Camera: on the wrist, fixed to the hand. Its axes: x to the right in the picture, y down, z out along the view.
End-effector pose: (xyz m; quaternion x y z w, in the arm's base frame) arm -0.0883 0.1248 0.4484 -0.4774 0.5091 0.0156 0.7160
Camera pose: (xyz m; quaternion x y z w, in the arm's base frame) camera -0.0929 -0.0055 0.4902 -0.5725 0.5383 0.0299 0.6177
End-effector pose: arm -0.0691 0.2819 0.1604 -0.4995 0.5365 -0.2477 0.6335
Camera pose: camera -0.1261 0.1881 0.2423 -0.5677 0.5916 -0.2270 0.5255
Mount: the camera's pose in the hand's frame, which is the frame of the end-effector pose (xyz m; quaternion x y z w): 0.0271 -0.0964 -0.0934 -0.1219 0.0656 -0.0227 0.9901
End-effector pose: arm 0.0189 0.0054 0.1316 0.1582 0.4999 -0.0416 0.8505
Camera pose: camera -0.0679 -0.0545 0.0442 0.0443 0.5594 0.0108 0.8276
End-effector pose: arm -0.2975 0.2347 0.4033 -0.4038 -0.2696 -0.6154 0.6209
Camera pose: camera -0.4047 0.1501 0.3928 -0.4290 -0.1604 -0.6828 0.5693
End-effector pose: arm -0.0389 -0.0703 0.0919 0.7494 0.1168 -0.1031 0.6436
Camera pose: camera -0.0424 0.0371 0.0070 0.6676 0.1874 -0.0533 0.7186
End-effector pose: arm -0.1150 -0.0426 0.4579 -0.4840 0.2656 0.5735 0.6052
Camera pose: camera 0.0040 -0.1017 0.4248 -0.5966 0.2218 0.5547 0.5358
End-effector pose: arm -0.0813 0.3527 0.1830 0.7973 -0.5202 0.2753 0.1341
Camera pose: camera -0.0139 0.4197 0.2816 0.7668 -0.5217 0.2584 0.2703
